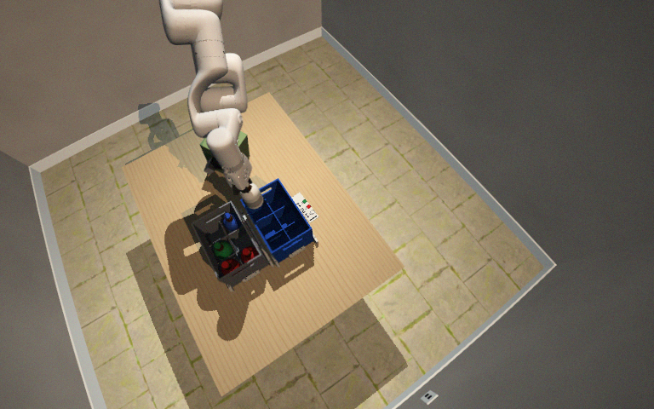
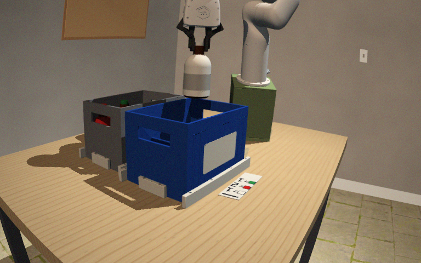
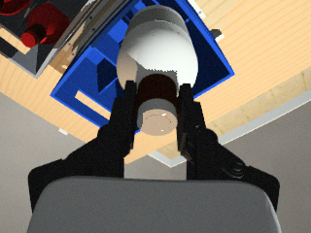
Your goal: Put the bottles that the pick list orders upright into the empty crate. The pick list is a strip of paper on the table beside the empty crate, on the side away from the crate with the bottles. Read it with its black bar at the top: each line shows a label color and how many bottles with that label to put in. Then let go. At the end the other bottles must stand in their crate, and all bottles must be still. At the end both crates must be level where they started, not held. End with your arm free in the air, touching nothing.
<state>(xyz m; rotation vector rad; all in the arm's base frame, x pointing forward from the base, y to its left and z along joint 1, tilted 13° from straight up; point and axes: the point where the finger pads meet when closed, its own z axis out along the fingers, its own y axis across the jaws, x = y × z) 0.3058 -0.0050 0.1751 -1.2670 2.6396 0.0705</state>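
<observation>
Now: the white-label bottle 70 mm below my hand. From my hand the other things lie so: grey crate 250 mm below, 170 mm to the right, 90 mm ahead; blue crate 250 mm below, 80 mm ahead, 50 mm to the left; blue-label bottle 250 mm below, 130 mm to the right.
</observation>
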